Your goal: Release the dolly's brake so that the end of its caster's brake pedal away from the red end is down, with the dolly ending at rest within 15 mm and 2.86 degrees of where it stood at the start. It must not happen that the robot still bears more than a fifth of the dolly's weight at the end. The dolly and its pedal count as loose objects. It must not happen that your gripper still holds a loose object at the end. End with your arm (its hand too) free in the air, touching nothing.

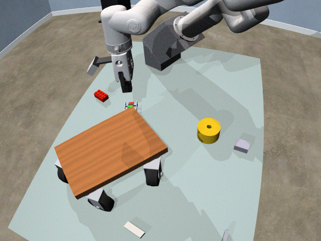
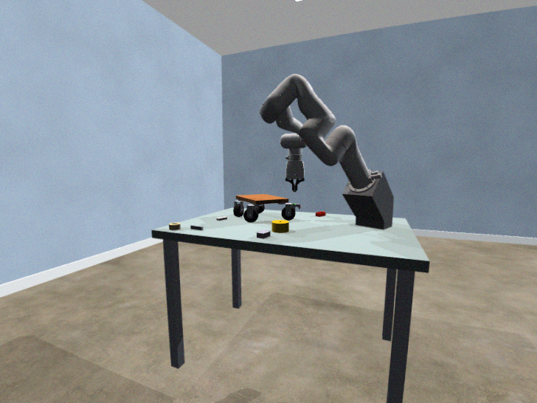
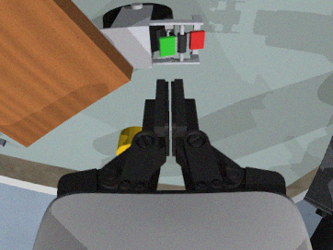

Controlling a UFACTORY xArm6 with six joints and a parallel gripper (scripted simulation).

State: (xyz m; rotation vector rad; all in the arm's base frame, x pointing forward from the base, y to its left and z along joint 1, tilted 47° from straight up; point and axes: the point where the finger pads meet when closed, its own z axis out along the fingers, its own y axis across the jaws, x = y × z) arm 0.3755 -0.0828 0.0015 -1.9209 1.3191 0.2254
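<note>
Right now my hand is 100 mm above the brake pedal, 10 mm to the left of it and 10 mm past it. From my hand the other things lie so: yellow ring-shaped cylinder (270 mm to the left, 160 mm below, 60 mm behind); then red toy brick (210 mm to the right, 170 mm below, 80 mm behind); then small grey block (400 mm to the left, 170 mm below, 50 mm behind).
</note>
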